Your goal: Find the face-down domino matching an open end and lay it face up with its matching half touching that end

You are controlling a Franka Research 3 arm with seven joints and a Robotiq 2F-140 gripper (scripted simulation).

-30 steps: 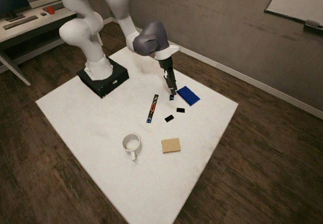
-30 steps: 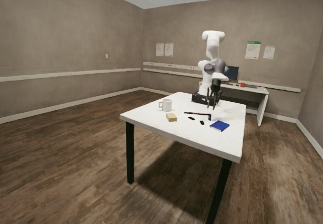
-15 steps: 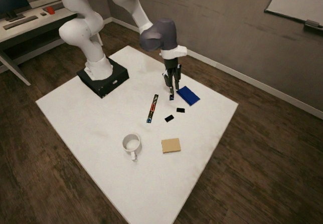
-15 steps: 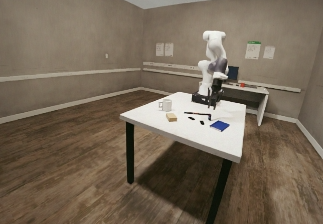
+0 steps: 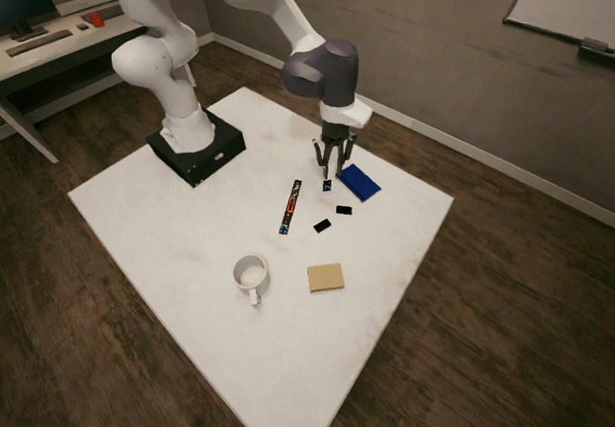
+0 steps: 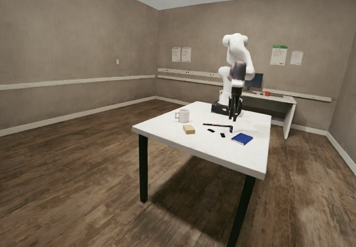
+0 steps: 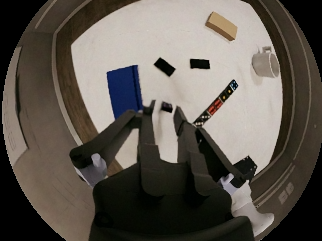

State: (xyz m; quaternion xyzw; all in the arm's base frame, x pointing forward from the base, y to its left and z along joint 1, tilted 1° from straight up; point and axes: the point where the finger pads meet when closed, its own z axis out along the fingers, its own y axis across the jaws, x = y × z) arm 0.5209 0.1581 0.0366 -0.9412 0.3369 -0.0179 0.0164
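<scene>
My hand is 10 mm past the domino and 110 mm above it. From my hand the other things lie so: tan block: 160 mm ahead, 270 mm to the right, 120 mm below; white mug: 400 mm to the right, 90 mm below.
</scene>
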